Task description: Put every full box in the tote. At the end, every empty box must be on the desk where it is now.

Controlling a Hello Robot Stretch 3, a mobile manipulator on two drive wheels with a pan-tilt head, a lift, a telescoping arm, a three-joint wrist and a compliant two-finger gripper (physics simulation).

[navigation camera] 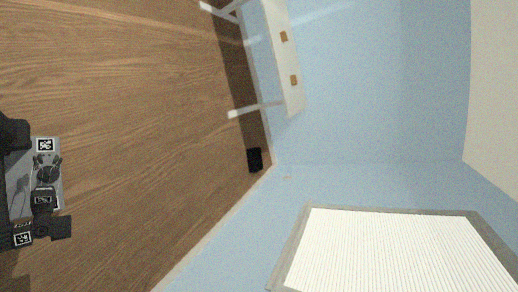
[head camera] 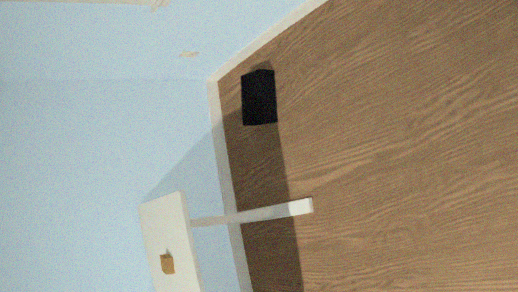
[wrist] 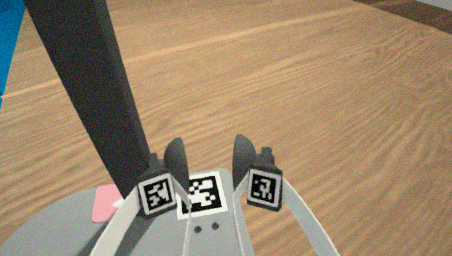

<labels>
The gripper shows in the navigation camera view and in the wrist view; in the head camera view it is out of frame. One and the same spot on the gripper: [wrist: 154, 194] is [navigation camera: 36, 167].
</labels>
